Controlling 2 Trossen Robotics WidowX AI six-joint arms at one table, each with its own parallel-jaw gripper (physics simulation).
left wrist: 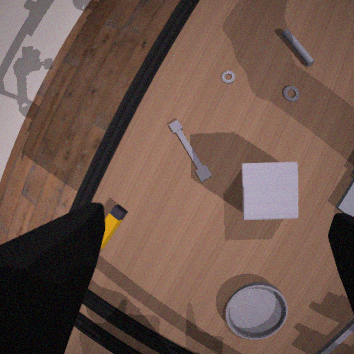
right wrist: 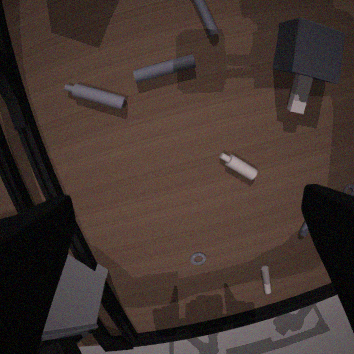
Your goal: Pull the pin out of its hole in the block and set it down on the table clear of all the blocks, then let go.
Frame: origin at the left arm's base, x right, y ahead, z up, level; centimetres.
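Seen in the pictures: left gripper, fingertip midpoint: (left wrist: pixel 223 222); right gripper, fingertip midpoint: (right wrist: pixel 189 203); right arm's base at its link origin: (right wrist: pixel 52 345).
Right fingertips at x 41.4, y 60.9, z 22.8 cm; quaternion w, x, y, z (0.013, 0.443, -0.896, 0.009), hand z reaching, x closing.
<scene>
Pixels of each thing's middle, then the offset from my right fingertips to it.
- dark grey block at the middle of its body: (right wrist: pixel 307 50) dy -16.8, dx -5.1, dz -23.8 cm
- square-sided pin at the middle of its body: (right wrist: pixel 301 86) dy -13.6, dx -8.2, dz -24.1 cm
- round dish at the middle of its body: (left wrist: pixel 256 310) dy -45.1, dx -31.4, dz -25.9 cm
- yellow piece at the middle of its body: (left wrist: pixel 101 236) dy -36.1, dx -55.8, dz -25.9 cm
- white stepped piece at the middle of its body: (right wrist: pixel 237 164) dy -1.3, dx -12.0, dz -26.0 cm
- ring at the middle of its body: (right wrist: pixel 197 258) dy +12.1, dx -20.9, dz -26.7 cm
- small rod at the middle of its body: (right wrist: pixel 265 279) dy +6.5, dx -32.8, dz -26.2 cm
In the right wrist view a dark grey block (right wrist: pixel 312 50) is at the upper right. A square-sided pin (right wrist: pixel 300 95) sticks out of its side, towards the bottom of the view, with a pale end face. The hole is hidden. In the left wrist view a pale, square-topped block (left wrist: pixel 270 190) is right of centre; no pin shows on it, and I cannot tell whether it is the same block. My left gripper (left wrist: pixel 223 222) is open and empty, its fingers at both sides of the view above the table. My right gripper (right wrist: pixel 189 203) is open and empty, away from the dark block and pin.
Left wrist view: round dish (left wrist: pixel 256 311), bar with square ends (left wrist: pixel 189 149), yellow piece (left wrist: pixel 111 231), rings (left wrist: pixel 228 77) (left wrist: pixel 291 93), rod (left wrist: pixel 298 47). Right wrist view: cylinders (right wrist: pixel 165 68) (right wrist: pixel 98 96), white stepped piece (right wrist: pixel 241 167), ring (right wrist: pixel 198 258), small rod (right wrist: pixel 266 280). Black edging borders the table.
</scene>
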